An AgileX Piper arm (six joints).
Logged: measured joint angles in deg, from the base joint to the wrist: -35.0 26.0 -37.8 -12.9 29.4 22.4; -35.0 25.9 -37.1 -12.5 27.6 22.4; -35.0 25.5 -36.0 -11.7 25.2 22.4; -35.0 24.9 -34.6 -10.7 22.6 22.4; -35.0 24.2 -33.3 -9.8 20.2 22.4; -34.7 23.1 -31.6 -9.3 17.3 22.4; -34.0 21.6 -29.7 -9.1 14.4 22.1; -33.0 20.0 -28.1 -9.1 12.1 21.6; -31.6 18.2 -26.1 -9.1 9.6 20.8; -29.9 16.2 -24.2 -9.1 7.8 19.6; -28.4 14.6 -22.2 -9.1 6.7 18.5; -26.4 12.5 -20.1 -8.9 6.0 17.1; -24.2 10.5 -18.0 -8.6 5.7 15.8; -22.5 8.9 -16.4 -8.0 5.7 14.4; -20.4 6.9 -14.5 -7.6 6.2 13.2; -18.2 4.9 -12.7 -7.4 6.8 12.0; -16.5 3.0 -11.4 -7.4 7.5 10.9; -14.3 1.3 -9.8 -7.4 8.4 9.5; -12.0 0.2 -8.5 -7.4 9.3 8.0; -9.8 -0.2 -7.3 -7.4 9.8 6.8; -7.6 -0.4 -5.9 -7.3 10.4 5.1
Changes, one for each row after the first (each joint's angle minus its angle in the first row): 0.0 -0.1 0.7 0.4 -1.8 0.0; 0.0 -0.5 1.8 1.2 -4.2 0.0; 0.0 -1.1 3.2 2.2 -6.8 0.0; 0.0 -1.8 4.5 3.1 -9.2 0.0; 0.3 -2.9 6.2 3.6 -12.1 0.0; 1.0 -4.4 8.1 3.8 -15.0 -0.3; 2.0 -6.0 9.7 3.8 -17.3 -0.8; 3.4 -7.8 11.7 3.8 -19.8 -1.6; 5.1 -9.8 13.6 3.8 -21.6 -2.8; 6.6 -11.4 15.6 3.8 -22.7 -3.9; 8.6 -13.5 17.7 4.0 -23.4 -5.3; 10.8 -15.5 19.8 4.3 -23.7 -6.6; 12.5 -17.1 21.4 4.9 -23.7 -8.0; 14.6 -19.1 23.3 5.3 -23.2 -9.2; 16.8 -21.1 25.1 5.5 -22.6 -10.4; 18.5 -23.0 26.4 5.5 -21.9 -11.5; 20.7 -24.7 28.0 5.5 -21.0 -12.9; 23.0 -25.8 29.3 5.5 -20.1 -14.4; 25.2 -26.2 30.5 5.5 -19.6 -15.6; 27.4 -26.4 31.9 5.6 -19.0 -17.3
